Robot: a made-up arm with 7 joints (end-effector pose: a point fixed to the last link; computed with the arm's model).
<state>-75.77 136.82 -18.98 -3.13 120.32 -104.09 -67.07</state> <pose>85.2 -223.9 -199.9 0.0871 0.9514 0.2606 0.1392</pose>
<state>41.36 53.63 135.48 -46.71 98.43 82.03 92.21</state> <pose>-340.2 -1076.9 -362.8 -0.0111 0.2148 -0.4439 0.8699</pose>
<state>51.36 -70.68 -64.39 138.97 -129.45 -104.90 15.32</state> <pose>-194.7 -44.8 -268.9 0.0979 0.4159 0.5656 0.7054</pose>
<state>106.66 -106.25 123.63 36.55 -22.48 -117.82 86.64</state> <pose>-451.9 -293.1 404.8 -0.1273 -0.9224 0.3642 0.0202</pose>
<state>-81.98 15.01 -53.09 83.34 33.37 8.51 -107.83</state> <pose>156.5 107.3 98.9 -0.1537 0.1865 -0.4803 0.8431</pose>
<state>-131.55 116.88 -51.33 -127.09 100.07 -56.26 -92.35</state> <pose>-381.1 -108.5 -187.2 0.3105 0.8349 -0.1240 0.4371</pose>
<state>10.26 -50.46 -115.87 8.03 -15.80 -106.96 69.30</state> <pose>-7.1 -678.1 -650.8 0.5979 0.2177 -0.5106 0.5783</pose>
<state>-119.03 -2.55 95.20 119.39 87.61 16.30 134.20</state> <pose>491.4 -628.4 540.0 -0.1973 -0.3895 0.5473 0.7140</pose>
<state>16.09 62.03 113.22 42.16 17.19 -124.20 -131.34</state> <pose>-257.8 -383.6 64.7 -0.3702 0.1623 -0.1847 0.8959</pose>
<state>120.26 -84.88 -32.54 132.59 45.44 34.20 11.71</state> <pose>384.5 -730.9 -936.8 0.5914 0.2384 -0.6096 0.4709</pose>
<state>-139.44 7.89 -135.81 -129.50 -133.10 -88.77 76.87</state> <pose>8.9 158.4 747.1 -0.5156 -0.4922 0.2408 0.6587</pose>
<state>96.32 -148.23 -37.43 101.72 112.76 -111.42 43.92</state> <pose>18.2 -610.4 542.9 0.5407 0.3116 0.7614 0.1751</pose>
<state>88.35 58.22 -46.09 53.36 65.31 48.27 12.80</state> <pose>210.3 219.4 1035.8 0.0321 -0.6088 0.0566 0.7906</pose>
